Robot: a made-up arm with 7 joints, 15 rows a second.
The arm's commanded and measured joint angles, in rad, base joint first. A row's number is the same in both.
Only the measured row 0 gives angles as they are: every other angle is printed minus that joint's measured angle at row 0.
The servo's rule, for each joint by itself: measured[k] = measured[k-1] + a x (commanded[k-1-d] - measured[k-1]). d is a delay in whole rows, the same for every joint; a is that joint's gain. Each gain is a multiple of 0.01, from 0.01 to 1. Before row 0 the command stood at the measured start. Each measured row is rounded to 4 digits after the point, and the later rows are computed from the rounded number. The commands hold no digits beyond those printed.
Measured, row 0:
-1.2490, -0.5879, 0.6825, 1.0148, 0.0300, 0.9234, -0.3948
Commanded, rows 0 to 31:
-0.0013, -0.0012, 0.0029, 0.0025, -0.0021, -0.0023, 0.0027
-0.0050, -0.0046, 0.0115, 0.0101, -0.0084, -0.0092, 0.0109
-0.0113, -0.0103, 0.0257, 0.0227, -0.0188, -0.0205, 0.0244
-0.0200, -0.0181, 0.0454, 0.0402, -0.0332, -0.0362, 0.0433
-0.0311, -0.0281, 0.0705, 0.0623, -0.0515, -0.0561, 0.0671
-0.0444, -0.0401, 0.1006, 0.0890, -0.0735, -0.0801, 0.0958
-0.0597, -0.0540, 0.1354, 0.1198, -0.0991, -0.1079, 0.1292
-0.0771, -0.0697, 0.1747, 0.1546, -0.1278, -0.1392, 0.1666
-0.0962, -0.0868, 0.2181, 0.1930, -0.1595, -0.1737, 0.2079
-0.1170, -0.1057, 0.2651, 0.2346, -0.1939, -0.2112, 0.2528
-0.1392, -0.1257, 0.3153, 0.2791, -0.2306, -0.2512, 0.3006
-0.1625, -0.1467, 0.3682, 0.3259, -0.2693, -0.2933, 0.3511
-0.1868, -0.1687, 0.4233, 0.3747, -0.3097, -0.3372, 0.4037
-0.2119, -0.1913, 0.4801, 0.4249, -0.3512, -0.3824, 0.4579
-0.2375, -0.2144, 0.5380, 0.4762, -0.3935, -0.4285, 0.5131
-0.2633, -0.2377, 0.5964, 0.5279, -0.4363, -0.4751, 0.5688
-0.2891, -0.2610, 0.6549, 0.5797, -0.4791, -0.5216, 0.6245
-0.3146, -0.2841, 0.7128, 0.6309, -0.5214, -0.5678, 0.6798
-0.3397, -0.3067, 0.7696, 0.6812, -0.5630, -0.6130, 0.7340
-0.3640, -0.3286, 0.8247, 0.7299, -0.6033, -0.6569, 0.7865
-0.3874, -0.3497, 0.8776, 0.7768, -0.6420, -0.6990, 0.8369
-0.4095, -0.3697, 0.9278, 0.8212, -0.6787, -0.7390, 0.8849
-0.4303, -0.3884, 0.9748, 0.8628, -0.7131, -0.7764, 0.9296
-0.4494, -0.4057, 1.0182, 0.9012, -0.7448, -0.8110, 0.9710
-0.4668, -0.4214, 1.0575, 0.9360, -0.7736, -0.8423, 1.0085
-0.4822, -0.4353, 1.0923, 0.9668, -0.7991, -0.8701, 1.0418
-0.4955, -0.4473, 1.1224, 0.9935, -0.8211, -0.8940, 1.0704
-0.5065, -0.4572, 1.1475, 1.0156, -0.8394, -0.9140, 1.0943
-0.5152, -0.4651, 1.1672, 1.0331, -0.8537, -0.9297, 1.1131
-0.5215, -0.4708, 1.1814, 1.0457, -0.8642, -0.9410, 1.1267
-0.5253, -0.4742, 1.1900, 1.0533, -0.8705, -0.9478, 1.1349
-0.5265, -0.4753, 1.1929, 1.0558, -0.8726, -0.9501, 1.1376
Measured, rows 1 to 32:
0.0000, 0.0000, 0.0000, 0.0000, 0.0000, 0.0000, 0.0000
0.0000, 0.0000, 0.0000, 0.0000, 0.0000, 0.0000, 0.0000
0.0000, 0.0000, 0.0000, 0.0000, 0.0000, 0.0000, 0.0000
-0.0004, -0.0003, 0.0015, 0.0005, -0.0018, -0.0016, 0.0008
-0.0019, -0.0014, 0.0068, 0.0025, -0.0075, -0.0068, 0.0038
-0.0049, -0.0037, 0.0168, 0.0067, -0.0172, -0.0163, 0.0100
-0.0097, -0.0074, 0.0320, 0.0137, -0.0310, -0.0300, 0.0200
-0.0165, -0.0128, 0.0524, 0.0239, -0.0486, -0.0480, 0.0341
-0.0254, -0.0199, 0.0779, 0.0376, -0.0700, -0.0701, 0.0526
-0.0364, -0.0288, 0.1084, 0.0549, -0.0950, -0.0962, 0.0756
-0.0494, -0.0394, 0.1435, 0.0758, -0.1232, -0.1259, 0.1029
-0.0644, -0.0517, 0.1830, 0.1004, -0.1544, -0.1589, 0.1344
-0.0812, -0.0657, 0.2265, 0.1286, -0.1884, -0.1950, 0.1699
-0.0998, -0.0813, 0.2736, 0.1602, -0.2247, -0.2338, 0.2091
-0.1199, -0.0983, 0.3237, 0.1950, -0.2631, -0.2749, 0.2517
-0.1413, -0.1166, 0.3765, 0.2327, -0.3032, -0.3179, 0.2973
-0.1639, -0.1360, 0.4314, 0.2731, -0.3445, -0.3624, 0.3455
-0.1875, -0.1564, 0.4879, 0.3158, -0.3866, -0.4080, 0.3958
-0.2118, -0.1775, 0.5454, 0.3603, -0.4293, -0.4543, 0.4477
-0.2365, -0.1992, 0.6034, 0.4064, -0.4721, -0.5007, 0.5007
-0.2615, -0.2213, 0.6614, 0.4535, -0.5145, -0.5470, 0.5544
-0.2865, -0.2435, 0.7187, 0.5013, -0.5562, -0.5925, 0.6083
-0.3113, -0.2656, 0.7749, 0.5493, -0.5967, -0.6369, 0.6618
-0.3357, -0.2875, 0.8293, 0.5971, -0.6357, -0.6797, 0.7143
-0.3593, -0.3089, 0.8815, 0.6442, -0.6727, -0.7206, 0.7655
-0.3820, -0.3296, 0.9309, 0.6901, -0.7074, -0.7591, 0.8147
-0.4036, -0.3494, 0.9772, 0.7344, -0.7396, -0.7949, 0.8616
-0.4238, -0.3681, 1.0198, 0.7767, -0.7688, -0.8276, 0.9057
-0.4425, -0.3856, 1.0582, 0.8166, -0.7949, -0.8569, 0.9465
-0.4595, -0.4016, 1.0922, 0.8537, -0.8174, -0.8825, 0.9837
-0.4745, -0.4161, 1.1215, 0.8877, -0.8363, -0.9042, 1.0169
-0.4875, -0.4288, 1.1457, 0.9182, -0.8513, -0.9218, 1.0458
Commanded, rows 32 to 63:
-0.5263, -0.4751, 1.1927, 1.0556, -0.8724, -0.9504, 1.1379
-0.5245, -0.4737, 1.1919, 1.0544, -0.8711, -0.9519, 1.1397
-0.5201, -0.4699, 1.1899, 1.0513, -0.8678, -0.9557, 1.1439
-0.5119, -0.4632, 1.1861, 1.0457, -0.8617, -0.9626, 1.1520
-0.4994, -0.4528, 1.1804, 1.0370, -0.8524, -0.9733, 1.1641
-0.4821, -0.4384, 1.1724, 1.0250, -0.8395, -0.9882, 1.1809
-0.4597, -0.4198, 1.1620, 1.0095, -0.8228, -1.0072, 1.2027
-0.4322, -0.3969, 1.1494, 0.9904, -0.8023, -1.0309, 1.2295
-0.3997, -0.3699, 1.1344, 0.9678, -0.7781, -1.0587, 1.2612
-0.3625, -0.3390, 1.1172, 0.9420, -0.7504, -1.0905, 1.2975
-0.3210, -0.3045, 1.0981, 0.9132, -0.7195, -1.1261, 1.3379
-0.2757, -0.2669, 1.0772, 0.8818, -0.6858, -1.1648, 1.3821
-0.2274, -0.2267, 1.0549, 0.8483, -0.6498, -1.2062, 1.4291
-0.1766, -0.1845, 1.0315, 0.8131, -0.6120, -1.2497, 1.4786
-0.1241, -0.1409, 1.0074, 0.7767, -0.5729, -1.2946, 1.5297
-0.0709, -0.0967, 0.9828, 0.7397, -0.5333, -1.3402, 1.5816
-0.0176, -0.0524, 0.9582, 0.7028, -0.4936, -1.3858, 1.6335
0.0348, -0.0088, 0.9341, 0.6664, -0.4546, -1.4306, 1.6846
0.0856, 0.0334, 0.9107, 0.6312, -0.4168, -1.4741, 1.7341
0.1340, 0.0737, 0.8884, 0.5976, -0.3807, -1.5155, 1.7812
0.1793, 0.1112, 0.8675, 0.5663, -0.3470, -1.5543, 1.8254
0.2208, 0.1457, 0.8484, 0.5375, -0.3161, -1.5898, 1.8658
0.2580, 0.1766, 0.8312, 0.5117, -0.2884, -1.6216, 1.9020
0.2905, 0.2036, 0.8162, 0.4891, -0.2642, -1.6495, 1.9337
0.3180, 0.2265, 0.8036, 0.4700, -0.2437, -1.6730, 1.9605
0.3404, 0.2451, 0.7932, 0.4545, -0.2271, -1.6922, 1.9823
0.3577, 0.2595, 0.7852, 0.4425, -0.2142, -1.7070, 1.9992
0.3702, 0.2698, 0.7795, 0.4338, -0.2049, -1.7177, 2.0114
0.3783, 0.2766, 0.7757, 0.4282, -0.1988, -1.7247, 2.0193
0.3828, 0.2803, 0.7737, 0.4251, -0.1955, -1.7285, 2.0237
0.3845, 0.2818, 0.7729, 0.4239, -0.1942, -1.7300, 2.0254
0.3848, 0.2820, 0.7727, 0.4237, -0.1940, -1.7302, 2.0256
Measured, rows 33 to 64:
-0.4984, -0.4397, 1.1646, 0.9450, -0.8624, -0.9350, 1.0701
-0.5070, -0.4487, 1.1781, 0.9677, -0.8694, -0.9438, 1.0895
-0.5132, -0.4556, 1.1859, 0.9862, -0.8722, -0.9481, 1.1039
-0.5174, -0.4607, 1.1895, 1.0008, -0.8724, -0.9497, 1.1141
-0.5197, -0.4641, 1.1908, 1.0121, -0.8713, -0.9512, 1.1218
-0.5198, -0.4656, 1.1903, 1.0203, -0.8683, -0.9543, 1.1284
-0.5173, -0.4650, 1.1881, 1.0256, -0.8626, -0.9600, 1.1355
-0.5116, -0.4618, 1.1840, 1.0280, -0.8538, -0.9692, 1.1441
-0.5022, -0.4557, 1.1779, 1.0274, -0.8415, -0.9823, 1.1551
-0.4886, -0.4464, 1.1695, 1.0236, -0.8254, -0.9995, 1.1694
-0.4706, -0.4335, 1.1588, 1.0166, -0.8055, -1.0212, 1.1874
-0.4479, -0.4170, 1.1459, 1.0064, -0.7819, -1.0471, 1.2095
-0.4206, -0.3967, 1.1307, 0.9929, -0.7548, -1.0770, 1.2359
-0.3887, -0.3727, 1.1134, 0.9762, -0.7244, -1.1109, 1.2665
-0.3525, -0.3452, 1.0942, 0.9564, -0.6912, -1.1481, 1.3012
-0.3125, -0.3144, 1.0734, 0.9337, -0.6556, -1.1882, 1.3396
-0.2690, -0.2806, 1.0512, 0.9084, -0.6181, -1.2306, 1.3813
-0.2226, -0.2443, 1.0280, 0.8807, -0.5792, -1.2748, 1.4258
-0.1741, -0.2059, 1.0040, 0.8511, -0.5397, -1.3199, 1.4725
-0.1240, -0.1660, 0.9797, 0.8200, -0.5001, -1.3654, 1.5208
-0.0732, -0.1251, 0.9555, 0.7877, -0.4610, -1.4104, 1.5699
-0.0224, -0.0839, 0.9318, 0.7548, -0.4230, -1.4544, 1.6192
0.0276, -0.0429, 0.9088, 0.7218, -0.3866, -1.4966, 1.6678
0.0761, -0.0028, 0.8869, 0.6891, -0.3525, -1.5364, 1.7151
0.1224, 0.0358, 0.8665, 0.6573, -0.3212, -1.5732, 1.7603
0.1658, 0.0724, 0.8478, 0.6267, -0.2930, -1.6066, 1.8028
0.2057, 0.1065, 0.8311, 0.5978, -0.2682, -1.6362, 1.8421
0.2416, 0.1377, 0.8165, 0.5710, -0.2471, -1.6616, 1.8776
0.2732, 0.1656, 0.8042, 0.5465, -0.2299, -1.6827, 1.9090
0.3002, 0.1900, 0.7941, 0.5247, -0.2164, -1.6995, 1.9361
0.3226, 0.2107, 0.7864, 0.5056, -0.2065, -1.7121, 1.9587
0.3404, 0.2278, 0.7807, 0.4893, -0.1999, -1.7208, 1.9769

